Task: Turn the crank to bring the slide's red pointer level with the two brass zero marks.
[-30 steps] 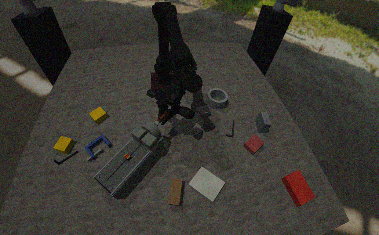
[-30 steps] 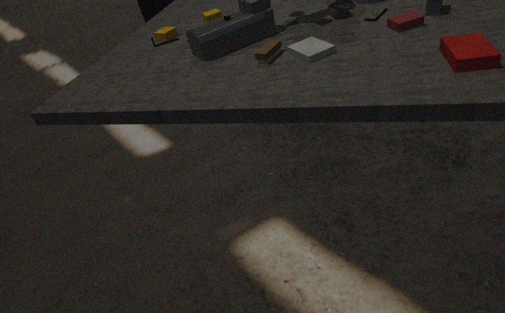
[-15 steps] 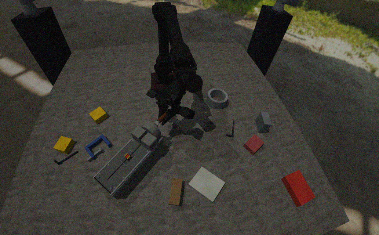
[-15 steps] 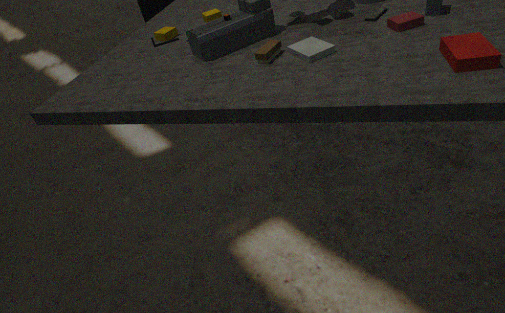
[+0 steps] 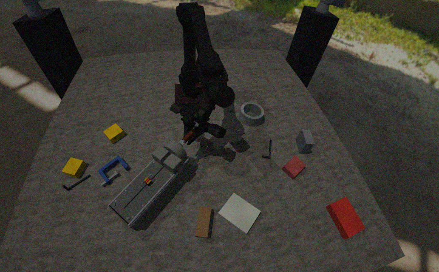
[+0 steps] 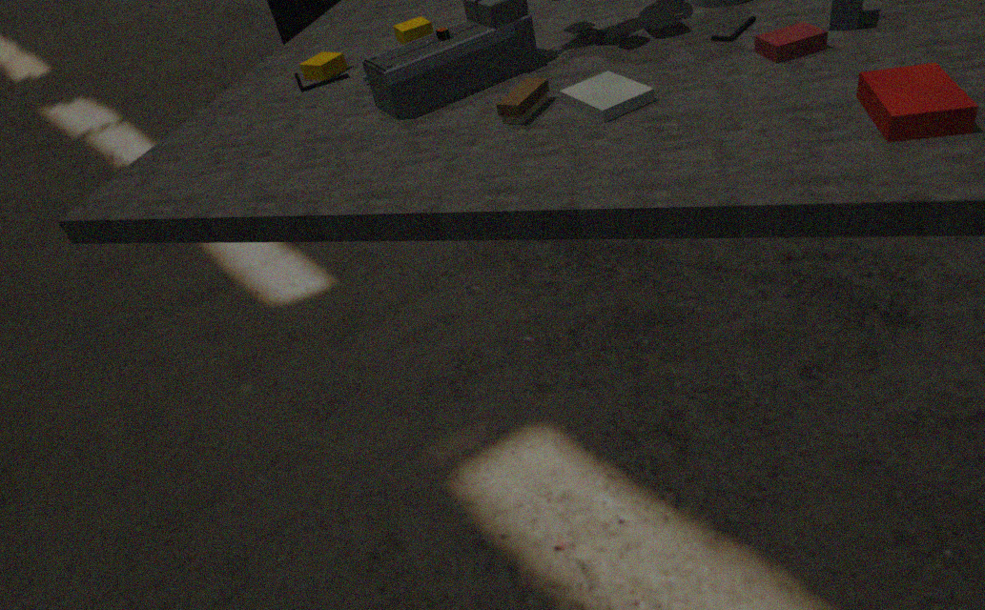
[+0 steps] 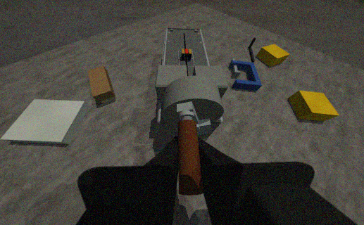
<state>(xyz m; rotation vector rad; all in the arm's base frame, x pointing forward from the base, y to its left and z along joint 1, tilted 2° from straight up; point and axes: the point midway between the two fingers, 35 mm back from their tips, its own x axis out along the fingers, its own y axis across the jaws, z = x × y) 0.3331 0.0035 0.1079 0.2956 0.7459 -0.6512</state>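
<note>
My gripper tip is 2 cm below the brown crank handle, 1 cm to the right of it and 1 cm past it. Also, from my gripper tip: white plate: 21 cm ahead, 15 cm to the left, 8 cm below; then red pointer: 12 cm ahead, 11 cm to the right, 1 cm below; then brown block: 23 cm ahead, 8 cm below, 4 cm to the left.
</note>
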